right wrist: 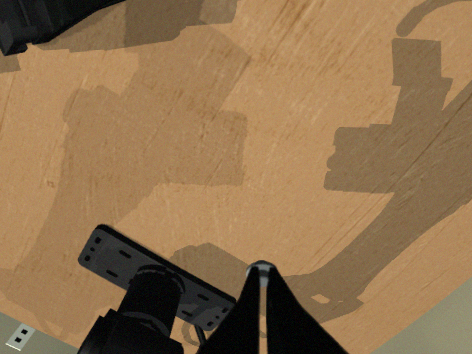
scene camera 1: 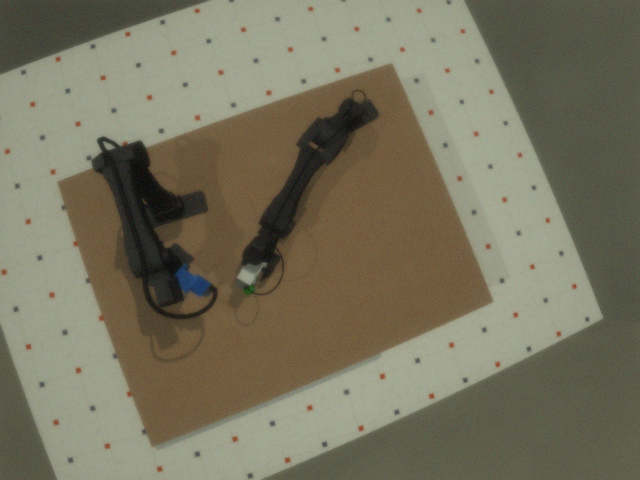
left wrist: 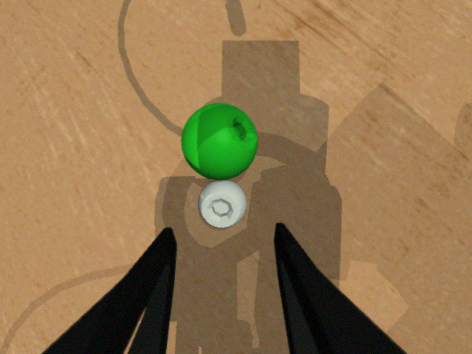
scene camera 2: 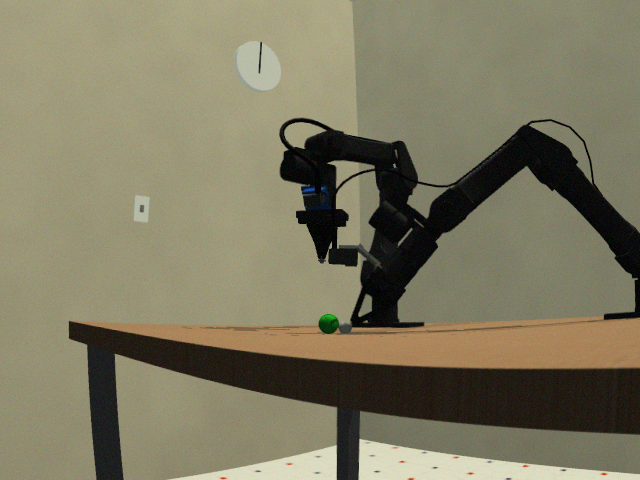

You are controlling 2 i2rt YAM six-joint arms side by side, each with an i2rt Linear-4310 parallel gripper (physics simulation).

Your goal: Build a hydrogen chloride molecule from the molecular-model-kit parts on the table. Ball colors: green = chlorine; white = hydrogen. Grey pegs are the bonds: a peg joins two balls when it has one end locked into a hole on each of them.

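The green ball (scene camera 1: 248, 289) (scene camera 2: 328, 323) (left wrist: 220, 141) rests on the table, with a dark hole on its upper right in the left wrist view. The smaller white ball (scene camera 2: 345, 327) (left wrist: 222, 204) sits right against or very close to it, its hole facing the left wrist camera. My left gripper (left wrist: 224, 233) is partly open and empty, tilted low behind the balls in scene camera 2; its fingertips show either side of the white ball's lower edge in its wrist view. My right gripper (scene camera 2: 321, 257) (right wrist: 262, 276) is shut on a grey peg (scene camera 2: 321, 261) (right wrist: 263, 280), high above the table.
The right arm's blue wrist part (scene camera 1: 192, 281) (scene camera 2: 315, 197) is beside the left gripper's pale camera mount (scene camera 1: 251, 273) in scene camera 1. The right arm's base plate (right wrist: 107, 260) shows in the right wrist view. The brown table (scene camera 1: 336, 310) has its edge towards scene camera 2.
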